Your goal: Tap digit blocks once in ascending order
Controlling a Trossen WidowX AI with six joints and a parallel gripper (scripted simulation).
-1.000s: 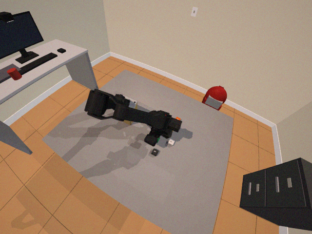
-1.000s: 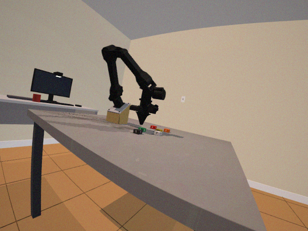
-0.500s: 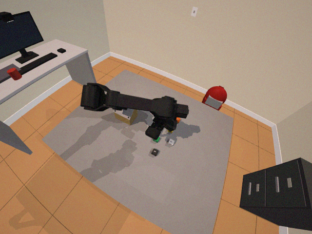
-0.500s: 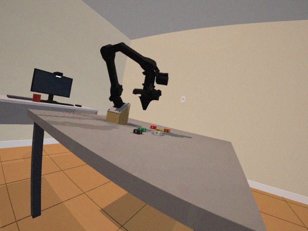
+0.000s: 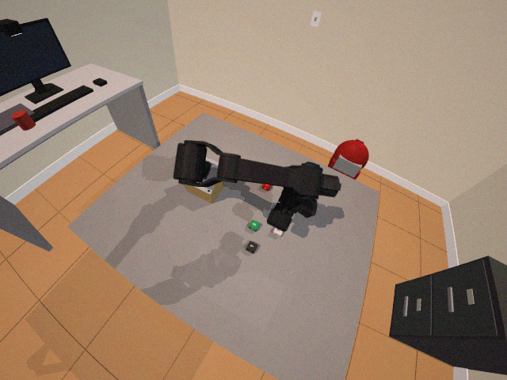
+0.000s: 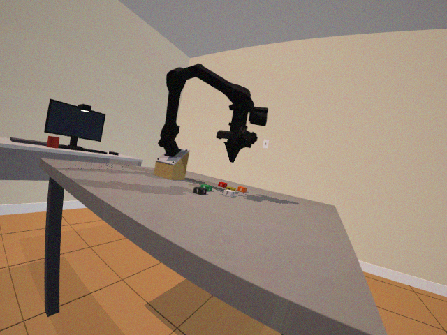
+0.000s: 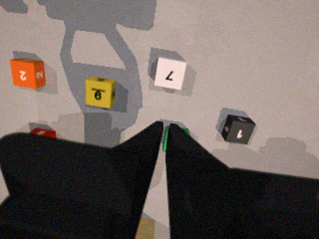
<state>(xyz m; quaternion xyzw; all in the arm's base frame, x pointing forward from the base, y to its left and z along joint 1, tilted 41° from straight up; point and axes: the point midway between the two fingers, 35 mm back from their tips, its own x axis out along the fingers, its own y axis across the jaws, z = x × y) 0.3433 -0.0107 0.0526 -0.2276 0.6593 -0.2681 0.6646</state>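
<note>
The white block lies 120 mm below my gripper tip and 20 mm ahead of it. Also, from my gripper tip: black block: 120 mm below, 110 mm to the right, 50 mm behind; green block: 120 mm below, 80 mm behind, 20 mm to the right; yellow block: 120 mm below, 80 mm to the left, 20 mm behind.
</note>
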